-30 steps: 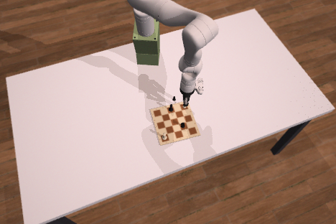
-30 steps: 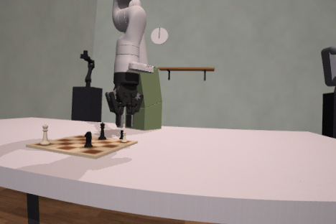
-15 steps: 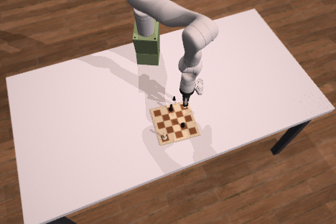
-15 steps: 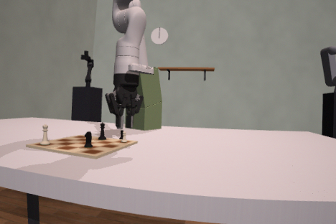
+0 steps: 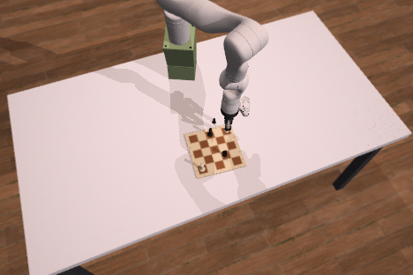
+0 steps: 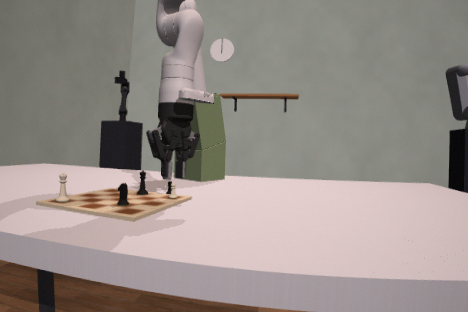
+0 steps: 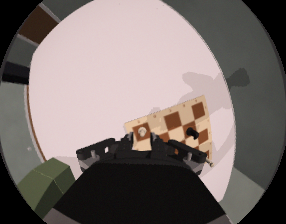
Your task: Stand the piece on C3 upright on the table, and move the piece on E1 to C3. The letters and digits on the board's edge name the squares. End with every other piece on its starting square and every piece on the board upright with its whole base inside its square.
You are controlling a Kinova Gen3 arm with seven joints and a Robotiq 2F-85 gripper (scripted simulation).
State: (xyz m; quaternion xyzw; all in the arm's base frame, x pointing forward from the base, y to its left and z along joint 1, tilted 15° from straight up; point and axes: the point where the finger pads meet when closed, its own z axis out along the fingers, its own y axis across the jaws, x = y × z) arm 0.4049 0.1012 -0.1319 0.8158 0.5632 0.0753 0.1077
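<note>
Now: hand 40 mm above the white pawn. From my hand the other things lie so: black pawn: 60 mm behind, 50 mm below, 40 mm to the right; black piece: 80 mm to the right, 30 mm below; chessboard: 80 mm to the right, 70 mm ahead, 60 mm below.
</note>
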